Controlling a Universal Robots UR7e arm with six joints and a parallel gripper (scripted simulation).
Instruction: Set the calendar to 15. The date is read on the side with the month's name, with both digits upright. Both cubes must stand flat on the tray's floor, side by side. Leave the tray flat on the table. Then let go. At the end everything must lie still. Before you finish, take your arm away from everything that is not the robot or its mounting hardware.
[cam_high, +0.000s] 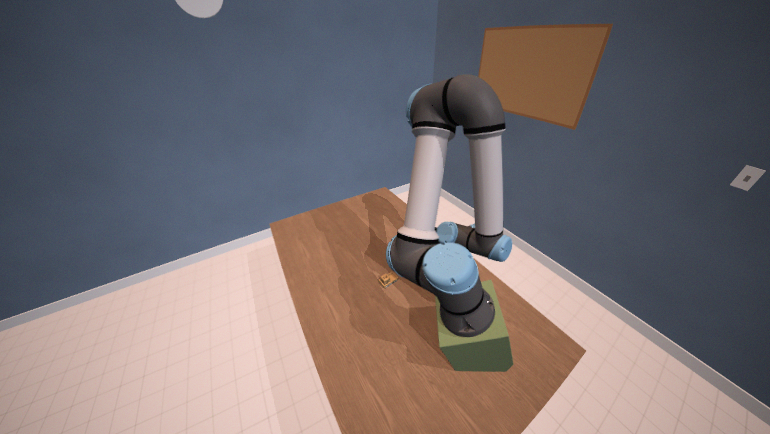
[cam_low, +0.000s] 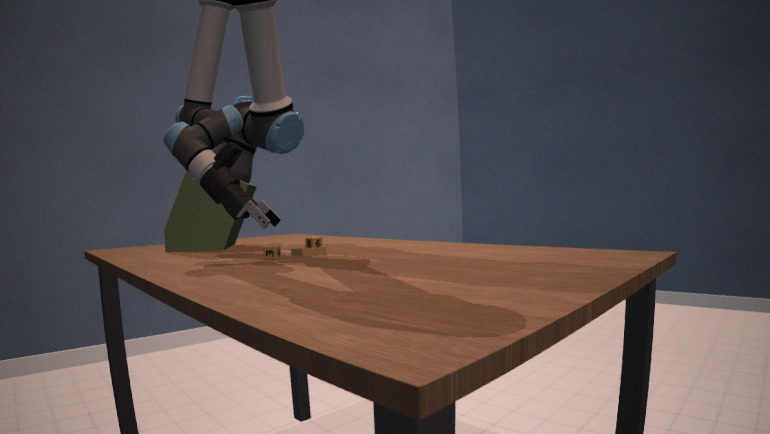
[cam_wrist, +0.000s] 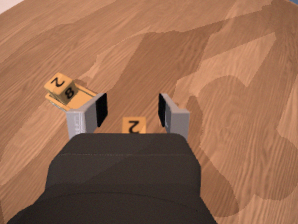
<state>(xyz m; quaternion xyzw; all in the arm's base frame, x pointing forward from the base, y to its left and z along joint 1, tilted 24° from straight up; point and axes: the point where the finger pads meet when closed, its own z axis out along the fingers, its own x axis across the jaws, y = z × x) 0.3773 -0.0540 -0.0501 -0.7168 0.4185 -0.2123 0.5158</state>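
Right now my hand is 1 cm short of the wooden cube, 1 cm to the right of it and 8 cm above it. From my hand the other things lie so: wooden tray: 11 cm to the left, 8 cm below.
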